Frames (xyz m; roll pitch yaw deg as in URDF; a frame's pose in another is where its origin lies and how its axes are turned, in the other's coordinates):
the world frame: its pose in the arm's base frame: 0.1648 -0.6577 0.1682 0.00 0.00 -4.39
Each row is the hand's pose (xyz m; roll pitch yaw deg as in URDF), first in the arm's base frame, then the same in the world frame.
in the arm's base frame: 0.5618 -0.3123 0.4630 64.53 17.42 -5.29
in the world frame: 0.3694 0.3748 0.2948 64.53 17.42 -0.90
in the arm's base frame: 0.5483 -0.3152 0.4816 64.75 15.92 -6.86
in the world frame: 0.3562 0.3709 0.3134 64.75 15.92 -2.47
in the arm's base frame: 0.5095 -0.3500 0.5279 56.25 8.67 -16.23
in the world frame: 0.3201 0.3332 0.3597 56.25 8.67 -11.84
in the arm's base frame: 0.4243 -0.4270 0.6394 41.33 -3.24 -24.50
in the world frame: 0.2411 0.2499 0.4712 41.33 -3.24 -20.11
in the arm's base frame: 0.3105 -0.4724 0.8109 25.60 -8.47 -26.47
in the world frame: 0.1311 0.1959 0.6427 25.60 -8.47 -22.08
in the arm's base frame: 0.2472 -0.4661 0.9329 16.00 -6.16 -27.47
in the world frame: 0.0675 0.1973 0.7647 16.00 -6.16 -23.08
